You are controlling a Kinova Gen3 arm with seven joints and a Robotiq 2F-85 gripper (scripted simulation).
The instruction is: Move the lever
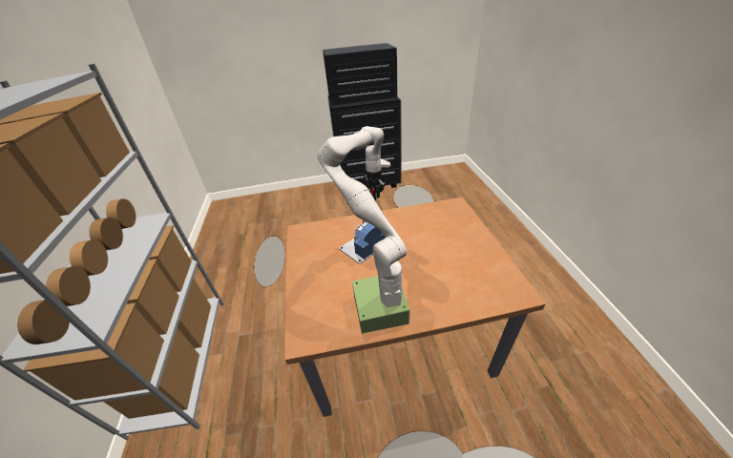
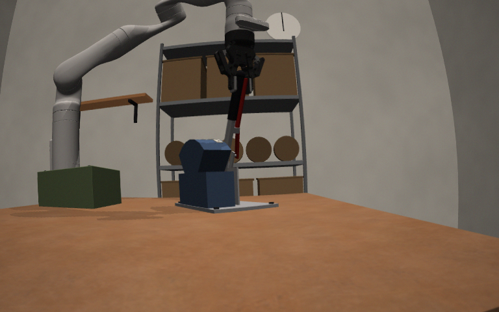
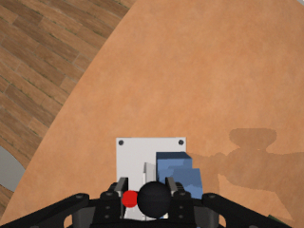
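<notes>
Now: hand 100 mm above the red bar, 50 mm to the right of it and 10 mm past it.
</notes>
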